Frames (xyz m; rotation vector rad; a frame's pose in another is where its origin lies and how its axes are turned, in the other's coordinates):
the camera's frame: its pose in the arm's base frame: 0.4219 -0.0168 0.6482 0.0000 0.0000 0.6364
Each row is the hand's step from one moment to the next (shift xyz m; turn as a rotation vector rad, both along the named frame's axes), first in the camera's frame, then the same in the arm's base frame.
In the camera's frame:
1: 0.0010 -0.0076 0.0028 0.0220 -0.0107 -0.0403
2: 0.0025 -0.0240 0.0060 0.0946 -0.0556 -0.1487
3: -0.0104 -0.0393 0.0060 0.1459 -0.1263 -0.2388
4: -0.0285 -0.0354 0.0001 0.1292 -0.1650 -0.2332
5: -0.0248 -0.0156 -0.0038 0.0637 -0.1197 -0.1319
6: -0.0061 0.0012 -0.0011 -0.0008 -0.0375 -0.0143
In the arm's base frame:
1: 0.0053 -0.0055 0.0028 0.0241 0.0045 -0.0403
2: 0.0163 -0.0178 0.0060 0.1091 0.0115 -0.1487
3: 0.0150 -0.0378 0.0060 0.1924 -0.0149 -0.2388
4: -0.0019 -0.0454 0.0001 0.2020 -0.0559 -0.2332
5: -0.0107 -0.0273 -0.0038 0.1224 -0.0584 -0.1319
6: -0.0056 -0.0027 -0.0011 0.0216 -0.0306 -0.0143

